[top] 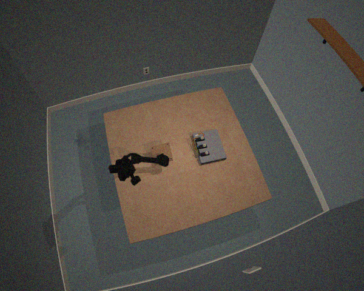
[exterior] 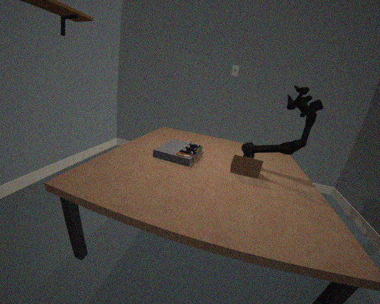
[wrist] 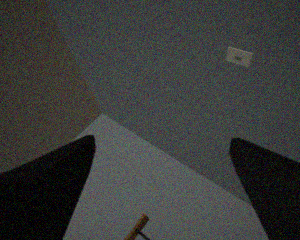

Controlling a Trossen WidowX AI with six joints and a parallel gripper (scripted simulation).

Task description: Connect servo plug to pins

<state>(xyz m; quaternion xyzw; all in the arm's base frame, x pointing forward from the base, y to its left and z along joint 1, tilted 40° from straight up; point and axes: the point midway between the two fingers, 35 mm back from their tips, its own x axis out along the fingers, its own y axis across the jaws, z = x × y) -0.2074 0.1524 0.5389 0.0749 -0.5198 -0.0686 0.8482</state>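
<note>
Now: gripper tip 59 cm short of the blue band, 20 cm to the right of it and 47 cm above it. The rest, counted from my gripper tip: grey holder (74 cm ahead, 16 cm to the left, 52 cm below).
</note>
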